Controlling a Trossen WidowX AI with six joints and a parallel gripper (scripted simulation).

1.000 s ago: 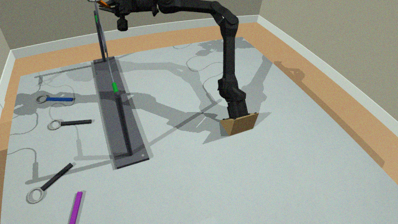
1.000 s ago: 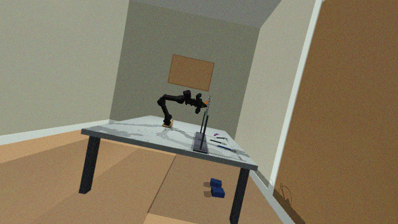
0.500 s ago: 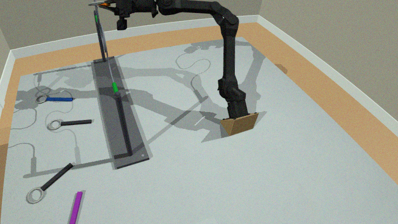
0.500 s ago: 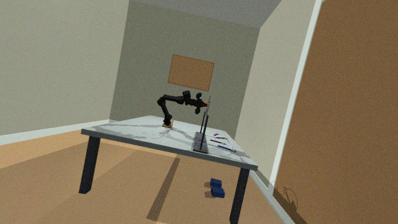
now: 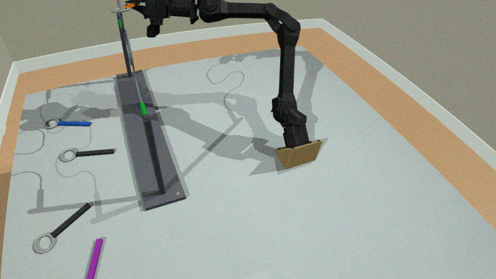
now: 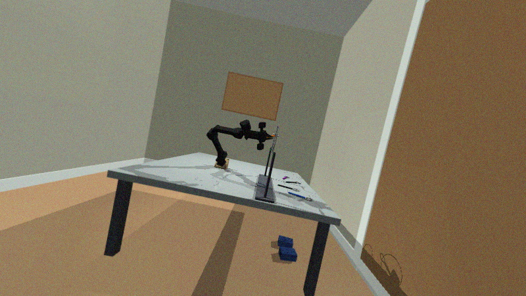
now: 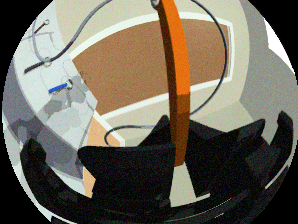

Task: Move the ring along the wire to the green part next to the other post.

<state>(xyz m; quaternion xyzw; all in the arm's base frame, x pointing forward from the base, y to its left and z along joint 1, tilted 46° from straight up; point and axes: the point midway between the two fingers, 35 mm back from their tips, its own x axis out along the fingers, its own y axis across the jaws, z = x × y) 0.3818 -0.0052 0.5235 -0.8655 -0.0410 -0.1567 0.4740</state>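
The ring with orange handle is 8 cm to the left of my gripper tip, 2 cm above it and 1 cm behind it. Also, from my gripper tip: blue-handled ring: 36 cm below, 28 cm ahead, 8 cm to the left.
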